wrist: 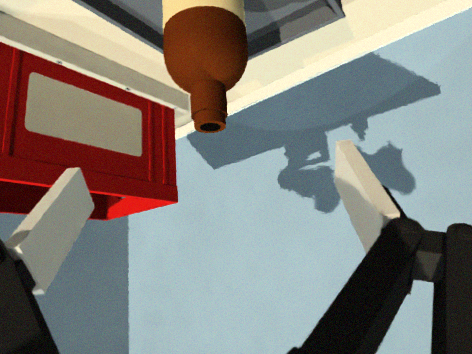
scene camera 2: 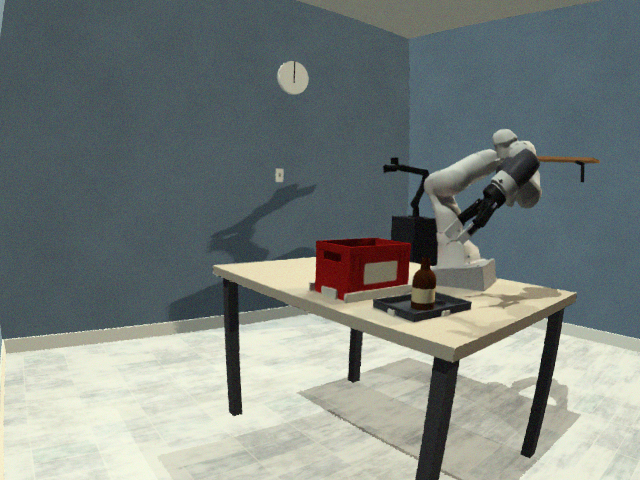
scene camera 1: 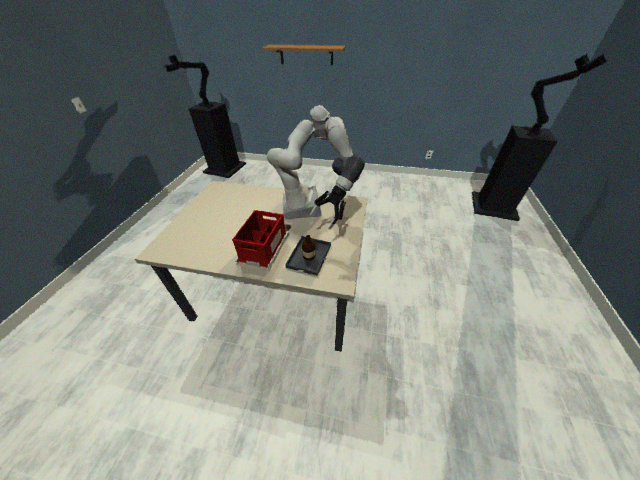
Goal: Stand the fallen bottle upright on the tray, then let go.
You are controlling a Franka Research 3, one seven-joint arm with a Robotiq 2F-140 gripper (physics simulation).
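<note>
The brown bottle (scene camera 1: 308, 249) (scene camera 2: 423, 285) (wrist: 206, 50) with a cream label stands upright on the dark tray (scene camera 1: 298, 265) (scene camera 2: 450, 300) (wrist: 285, 30). Its neck points up, and its base rests inside the tray's rim. In the wrist view its lower part is cut off by the top edge. My gripper (scene camera 1: 322, 217) (scene camera 2: 457, 233) (wrist: 208, 175) is wide open with nothing between its fingers. It is tilted and held above the table on the robot-base side of the tray, well apart from the bottle.
A red crate (scene camera 1: 250, 254) (scene camera 2: 336, 266) (wrist: 160, 150) stands beside the tray in a pale holder on the table (scene camera 1: 206, 217) (scene camera 2: 268, 271). The robot's base (scene camera 1: 299, 204) (scene camera 2: 465, 273) is behind them. Two black pedestals with camera arms stand off the table.
</note>
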